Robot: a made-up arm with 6 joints. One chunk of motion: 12 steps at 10 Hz.
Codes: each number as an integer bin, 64 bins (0 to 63) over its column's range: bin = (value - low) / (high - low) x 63, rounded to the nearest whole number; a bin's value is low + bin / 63 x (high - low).
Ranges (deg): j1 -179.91..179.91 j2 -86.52..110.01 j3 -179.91..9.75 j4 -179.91..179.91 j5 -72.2..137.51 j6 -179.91..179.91
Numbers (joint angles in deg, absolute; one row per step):
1: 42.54 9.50 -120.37 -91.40 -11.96 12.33
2: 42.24 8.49 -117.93 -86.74 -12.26 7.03
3: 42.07 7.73 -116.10 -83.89 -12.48 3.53
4: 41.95 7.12 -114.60 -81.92 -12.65 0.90
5: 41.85 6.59 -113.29 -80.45 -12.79 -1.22
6: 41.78 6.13 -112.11 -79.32 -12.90 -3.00
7: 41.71 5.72 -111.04 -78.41 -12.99 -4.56
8: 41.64 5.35 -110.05 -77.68 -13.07 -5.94
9: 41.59 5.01 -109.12 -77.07 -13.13 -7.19
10: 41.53 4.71 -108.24 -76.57 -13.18 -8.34
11: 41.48 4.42 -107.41 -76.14 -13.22 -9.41
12: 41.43 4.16 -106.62 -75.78 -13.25 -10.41
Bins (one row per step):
1: 39 31 20 15 18 34
2: 39 30 21 16 18 33
3: 39 30 21 17 18 32
4: 39 30 22 17 18 32
5: 39 30 22 17 18 31
6: 39 30 23 18 18 31
7: 39 30 23 18 18 31
8: 39 29 23 18 18 30
9: 39 29 24 18 18 30
10: 39 29 24 18 18 30
11: 39 29 24 18 18 30
12: 39 29 24 18 18 30

